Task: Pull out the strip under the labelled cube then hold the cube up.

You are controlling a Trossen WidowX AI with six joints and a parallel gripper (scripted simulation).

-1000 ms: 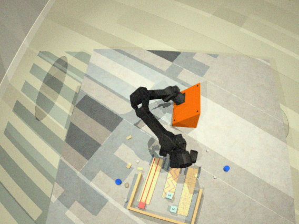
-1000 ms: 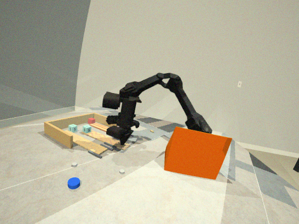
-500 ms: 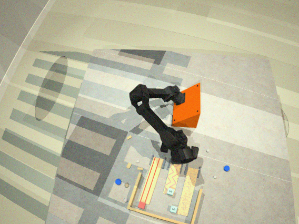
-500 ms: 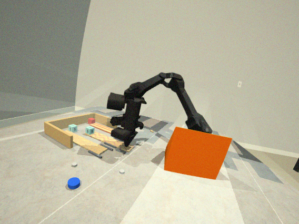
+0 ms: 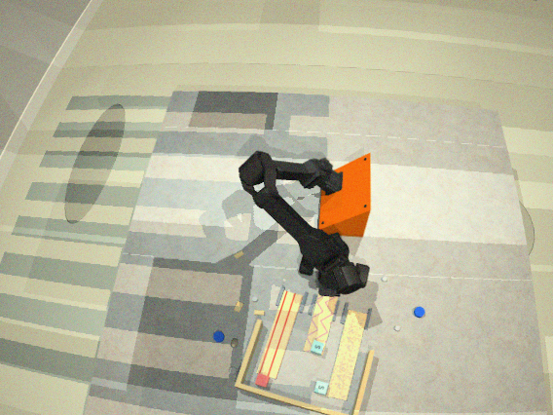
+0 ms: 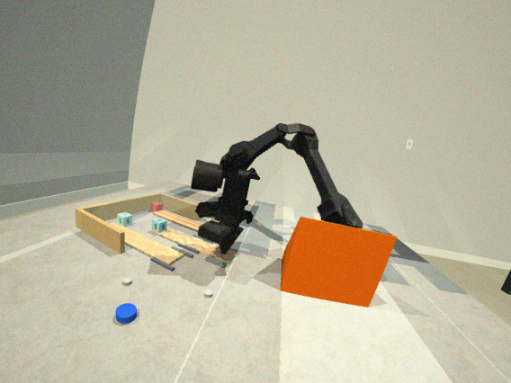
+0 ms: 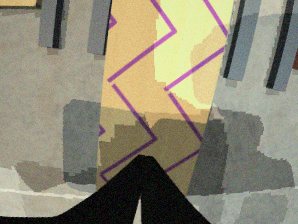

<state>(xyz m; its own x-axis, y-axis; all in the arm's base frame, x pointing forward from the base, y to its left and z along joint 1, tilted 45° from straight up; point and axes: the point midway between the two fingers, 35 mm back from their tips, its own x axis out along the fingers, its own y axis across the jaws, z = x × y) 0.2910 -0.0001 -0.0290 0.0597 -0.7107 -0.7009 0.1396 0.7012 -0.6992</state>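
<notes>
My gripper tip is 9 cm short of the zigzag strip and 1 cm to the left of it.
</notes>
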